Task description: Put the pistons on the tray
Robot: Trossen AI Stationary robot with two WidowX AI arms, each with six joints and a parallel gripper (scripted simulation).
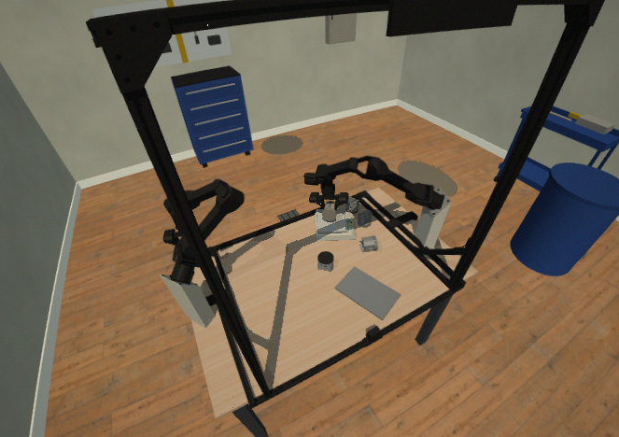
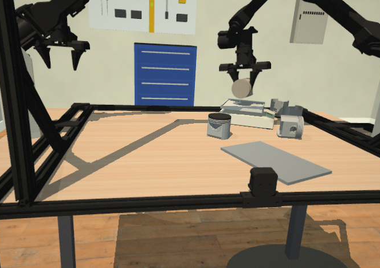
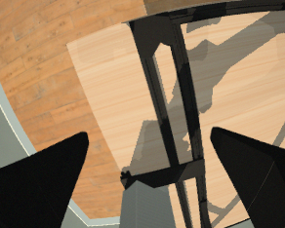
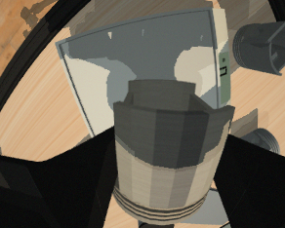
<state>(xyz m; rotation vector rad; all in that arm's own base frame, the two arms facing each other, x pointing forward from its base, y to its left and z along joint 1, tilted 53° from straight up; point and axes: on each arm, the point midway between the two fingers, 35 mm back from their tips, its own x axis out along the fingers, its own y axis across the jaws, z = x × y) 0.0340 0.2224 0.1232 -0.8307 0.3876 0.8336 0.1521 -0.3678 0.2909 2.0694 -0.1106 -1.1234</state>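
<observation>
Right now the white weighing scale is 120 mm below my right hand, 20 mm to the right of it and 10 mm behind it. Round my right hand: flat grey steel tray 420 mm behind, 150 mm below, 10 mm to the left; tan piston 30 mm below, 10 mm to the left, 10 mm behind; dark-topped piston 230 mm behind, 120 mm to the left, 110 mm below.
</observation>
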